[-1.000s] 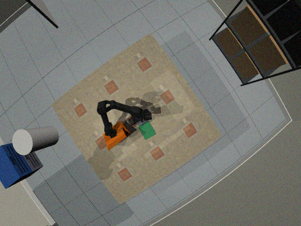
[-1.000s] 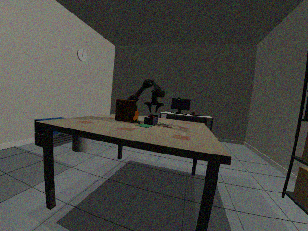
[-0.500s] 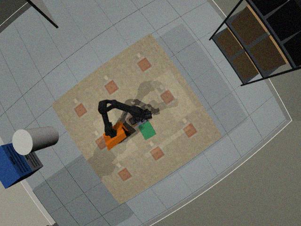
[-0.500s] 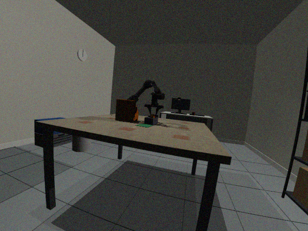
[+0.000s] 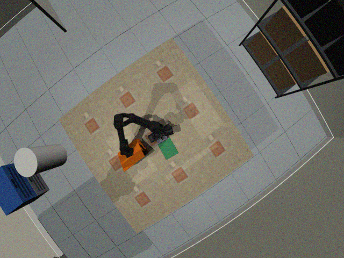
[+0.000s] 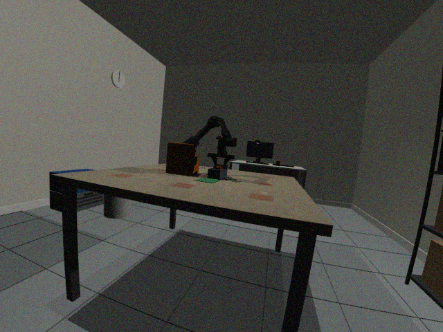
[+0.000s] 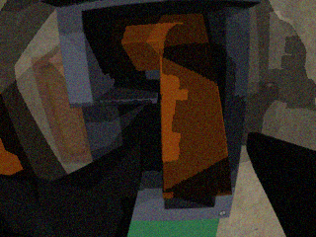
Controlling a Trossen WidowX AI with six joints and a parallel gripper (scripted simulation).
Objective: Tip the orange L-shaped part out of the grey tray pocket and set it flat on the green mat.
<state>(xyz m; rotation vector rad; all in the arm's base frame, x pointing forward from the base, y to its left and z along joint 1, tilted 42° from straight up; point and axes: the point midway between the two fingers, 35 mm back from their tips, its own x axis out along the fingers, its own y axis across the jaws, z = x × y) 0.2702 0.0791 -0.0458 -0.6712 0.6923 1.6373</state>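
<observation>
The orange L-shaped part is 2 cm behind my gripper tip, 3 cm to the left of it and 3 cm below it. The rest, counted from my gripper tip: green mat 1 cm behind, 15 cm to the right, 8 cm below.
</observation>
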